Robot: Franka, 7 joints.
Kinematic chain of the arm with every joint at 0, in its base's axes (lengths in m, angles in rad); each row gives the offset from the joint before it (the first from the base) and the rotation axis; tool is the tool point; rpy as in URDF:
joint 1: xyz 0 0 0.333 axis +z
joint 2: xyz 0 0 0 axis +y
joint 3: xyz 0 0 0.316 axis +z
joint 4: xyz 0.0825 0 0 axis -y
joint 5: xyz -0.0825 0 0.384 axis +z
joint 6: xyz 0 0 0 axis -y
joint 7: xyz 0.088 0 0 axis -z
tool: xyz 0 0 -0.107 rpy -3.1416 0 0
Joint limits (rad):
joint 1: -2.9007..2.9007
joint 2: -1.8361..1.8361
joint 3: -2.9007..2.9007
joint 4: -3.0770..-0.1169
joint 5: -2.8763..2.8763
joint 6: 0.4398..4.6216
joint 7: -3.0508..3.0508
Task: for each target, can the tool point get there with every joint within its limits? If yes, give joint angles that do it. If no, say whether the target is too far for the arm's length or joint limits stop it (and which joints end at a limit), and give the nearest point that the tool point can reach.
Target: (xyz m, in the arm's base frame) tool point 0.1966 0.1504 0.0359
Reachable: yes | joints 0.8828 0.9677 0.0406 -2.8419 0.5539 4.1930 -0.7059
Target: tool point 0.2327 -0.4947 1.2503
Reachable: no: too far | nearest point 0.1869 -0.3974 1.0699 | short by 0.210 m
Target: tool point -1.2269 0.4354 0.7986
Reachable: no: too far | nearest point -0.7613 0.2702 0.6219 | short by 0.525 m
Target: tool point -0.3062 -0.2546 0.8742
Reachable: yes | joints -1.7949 1.0899 -2.2552 -0.9543 2.2767 4.0392 -1.7722
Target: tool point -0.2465 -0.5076 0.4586
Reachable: yes | joints -0.1359 0.1123 -1.9498 -2.1989 -0.6289 2.7442 -1.3626
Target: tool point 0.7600 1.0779 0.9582
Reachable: no: too far | nearest point 0.4467 0.6336 0.7005 | short by 0.602 m
